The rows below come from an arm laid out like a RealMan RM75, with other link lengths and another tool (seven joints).
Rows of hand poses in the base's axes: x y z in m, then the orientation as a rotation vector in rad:
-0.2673 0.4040 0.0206 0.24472 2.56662 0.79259
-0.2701 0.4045 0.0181 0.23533 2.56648 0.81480
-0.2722 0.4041 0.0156 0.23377 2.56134 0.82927
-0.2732 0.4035 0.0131 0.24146 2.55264 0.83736
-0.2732 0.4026 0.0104 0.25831 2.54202 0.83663
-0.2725 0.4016 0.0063 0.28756 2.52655 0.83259
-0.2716 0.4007 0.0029 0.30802 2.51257 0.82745
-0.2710 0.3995 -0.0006 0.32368 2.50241 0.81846
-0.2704 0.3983 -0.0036 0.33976 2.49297 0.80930
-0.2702 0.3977 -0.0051 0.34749 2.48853 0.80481
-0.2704 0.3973 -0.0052 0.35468 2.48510 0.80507
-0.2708 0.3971 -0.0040 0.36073 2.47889 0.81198
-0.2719 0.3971 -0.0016 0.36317 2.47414 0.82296
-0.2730 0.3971 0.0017 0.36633 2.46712 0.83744
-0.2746 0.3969 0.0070 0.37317 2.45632 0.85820
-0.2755 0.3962 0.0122 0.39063 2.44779 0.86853
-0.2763 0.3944 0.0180 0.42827 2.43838 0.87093
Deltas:
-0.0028 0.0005 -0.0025 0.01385 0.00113 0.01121
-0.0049 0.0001 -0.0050 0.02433 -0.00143 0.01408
-0.0059 -0.0005 -0.0075 0.03243 -0.00580 0.00842
-0.0059 -0.0014 -0.0102 0.03625 -0.01092 -0.00585
-0.0052 -0.0024 -0.0143 0.04057 -0.01736 -0.03043
-0.0043 -0.0033 -0.0177 0.04249 -0.02498 -0.04918
-0.0037 -0.0045 -0.0212 0.04037 -0.03112 -0.06463
-0.0031 -0.0057 -0.0242 0.03809 -0.03639 -0.08019
-0.0029 -0.0063 -0.0257 0.03692 -0.03880 -0.08768
-0.0031 -0.0067 -0.0258 0.03884 -0.03961 -0.09335
-0.0035 -0.0069 -0.0246 0.04566 -0.04209 -0.09754
-0.0046 -0.0069 -0.0222 0.05451 -0.04364 -0.09793
-0.0057 -0.0069 -0.0189 0.06630 -0.04631 -0.09863
-0.0073 -0.0071 -0.0136 0.08375 -0.04993 -0.10131
-0.0082 -0.0078 -0.0084 0.09537 -0.04992 -0.11269
-0.0090 -0.0096 -0.0026 0.10504 -0.04532 -0.13929

